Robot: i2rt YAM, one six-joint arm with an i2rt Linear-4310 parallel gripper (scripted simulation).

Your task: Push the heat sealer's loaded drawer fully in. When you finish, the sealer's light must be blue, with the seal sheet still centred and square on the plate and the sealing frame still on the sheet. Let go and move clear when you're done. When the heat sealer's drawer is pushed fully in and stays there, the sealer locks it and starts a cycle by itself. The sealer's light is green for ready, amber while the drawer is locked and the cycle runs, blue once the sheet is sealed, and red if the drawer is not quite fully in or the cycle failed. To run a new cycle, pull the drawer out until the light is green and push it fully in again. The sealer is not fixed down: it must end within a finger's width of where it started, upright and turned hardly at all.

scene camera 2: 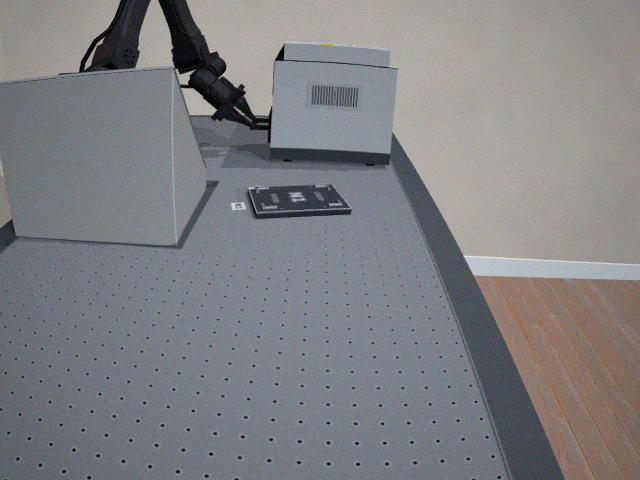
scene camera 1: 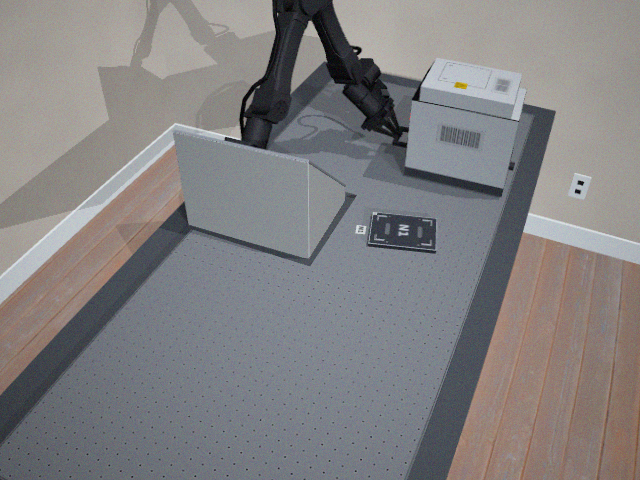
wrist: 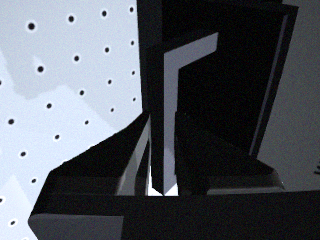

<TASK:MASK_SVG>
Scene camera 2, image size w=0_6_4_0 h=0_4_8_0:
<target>gripper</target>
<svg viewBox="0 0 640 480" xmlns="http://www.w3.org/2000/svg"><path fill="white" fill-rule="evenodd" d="M204 93L203 97L218 108L211 117L214 121L216 119L222 121L225 117L226 120L242 123L250 127L251 122L233 108L235 106L258 124L258 120L251 112L244 97L246 92L243 90L245 88L243 84L233 91L217 78L211 85L213 89Z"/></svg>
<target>heat sealer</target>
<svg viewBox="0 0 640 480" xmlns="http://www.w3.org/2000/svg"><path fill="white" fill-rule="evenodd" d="M286 41L298 44L285 43L275 59L272 91L273 102L269 118L257 118L258 123L268 123L268 125L256 125L257 123L254 121L250 125L250 130L268 130L270 159L280 159L292 162L292 160L363 163L368 166L374 166L375 164L389 165L398 68L389 64L390 51L374 46L361 47L364 45L350 46L353 45L350 44L344 46L341 44L341 46L334 46L340 45L340 43L302 44L326 42Z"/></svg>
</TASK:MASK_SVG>
